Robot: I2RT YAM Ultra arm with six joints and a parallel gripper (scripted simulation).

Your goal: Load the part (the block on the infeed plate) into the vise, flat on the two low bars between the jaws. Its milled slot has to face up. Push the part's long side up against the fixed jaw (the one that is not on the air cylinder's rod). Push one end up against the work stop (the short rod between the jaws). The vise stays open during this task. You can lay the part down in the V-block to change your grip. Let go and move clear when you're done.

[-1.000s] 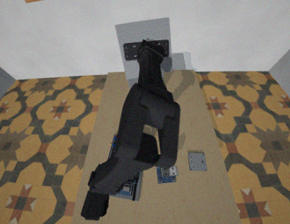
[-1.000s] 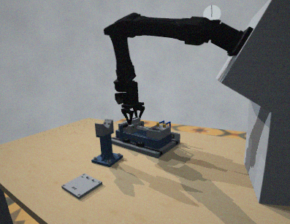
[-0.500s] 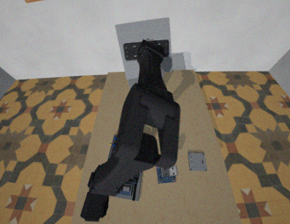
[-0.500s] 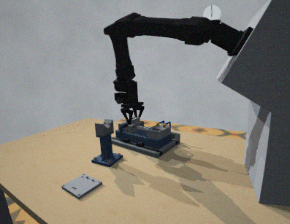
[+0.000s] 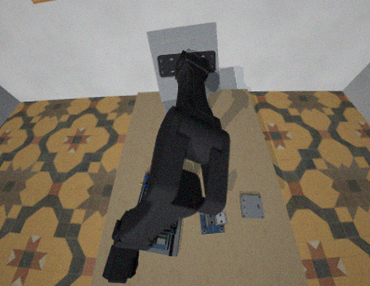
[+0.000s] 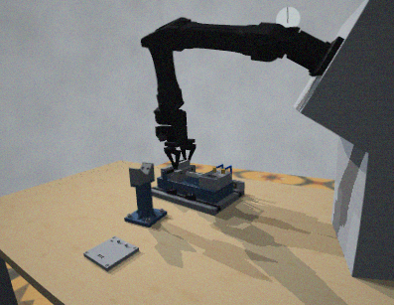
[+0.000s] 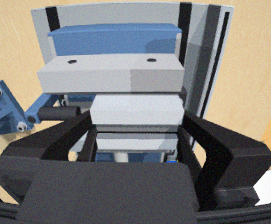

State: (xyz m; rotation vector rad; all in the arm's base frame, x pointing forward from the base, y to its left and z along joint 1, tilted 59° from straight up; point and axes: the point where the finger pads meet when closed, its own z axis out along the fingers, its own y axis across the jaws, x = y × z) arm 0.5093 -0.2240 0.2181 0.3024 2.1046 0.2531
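The part is 10 mm above my hand. The rest, counted from my hand: fixed jaw 30 mm ahead, 20 mm below, 10 mm to the left; moving jaw 30 mm to the left, 30 mm behind, 20 mm below; work stop 60 mm to the left, 10 mm below, 10 mm ahead.
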